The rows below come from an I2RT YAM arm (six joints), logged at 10 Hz.
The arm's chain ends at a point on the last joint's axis. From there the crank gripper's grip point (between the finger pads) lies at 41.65 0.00 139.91 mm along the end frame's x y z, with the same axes.
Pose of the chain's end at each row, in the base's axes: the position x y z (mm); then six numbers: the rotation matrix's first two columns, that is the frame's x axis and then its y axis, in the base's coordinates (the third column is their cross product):
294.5 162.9 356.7 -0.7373 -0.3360 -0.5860 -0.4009 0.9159 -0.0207
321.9 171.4 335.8 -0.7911 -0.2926 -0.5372 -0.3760 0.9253 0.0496
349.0 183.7 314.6 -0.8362 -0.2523 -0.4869 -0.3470 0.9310 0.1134
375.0 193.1 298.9 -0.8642 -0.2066 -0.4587 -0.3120 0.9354 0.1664
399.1 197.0 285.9 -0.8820 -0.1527 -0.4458 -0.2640 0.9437 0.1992
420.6 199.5 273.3 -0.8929 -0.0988 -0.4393 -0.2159 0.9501 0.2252
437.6 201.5 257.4 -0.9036 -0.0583 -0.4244 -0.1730 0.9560 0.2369
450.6 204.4 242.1 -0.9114 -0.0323 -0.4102 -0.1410 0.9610 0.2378
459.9 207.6 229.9 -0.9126 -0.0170 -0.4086 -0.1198 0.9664 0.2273
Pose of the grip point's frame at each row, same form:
339.9 179.6 219.0 -0.7373 -0.3360 -0.5860 -0.4009 0.9159 -0.0207
356.5 193.0 195.6 -0.7911 -0.2926 -0.5372 -0.3760 0.9253 0.0496
373.6 210.1 173.2 -0.8362 -0.2523 -0.4869 -0.3470 0.9310 0.1134
394.2 224.6 157.7 -0.8642 -0.2066 -0.4587 -0.3120 0.9354 0.1664
417.0 231.7 145.2 -0.8820 -0.1527 -0.4458 -0.2640 0.9437 0.1992
438.7 236.8 133.3 -0.8929 -0.0988 -0.4393 -0.2159 0.9501 0.2252
454.8 239.3 117.5 -0.9036 -0.0583 -0.4244 -0.1730 0.9560 0.2369
466.7 241.5 101.8 -0.9114 -0.0323 -0.4102 -0.1410 0.9610 0.2378
476.6 242.8 89.2 -0.9126 -0.0170 -0.4086 -0.1198 0.9664 0.2273

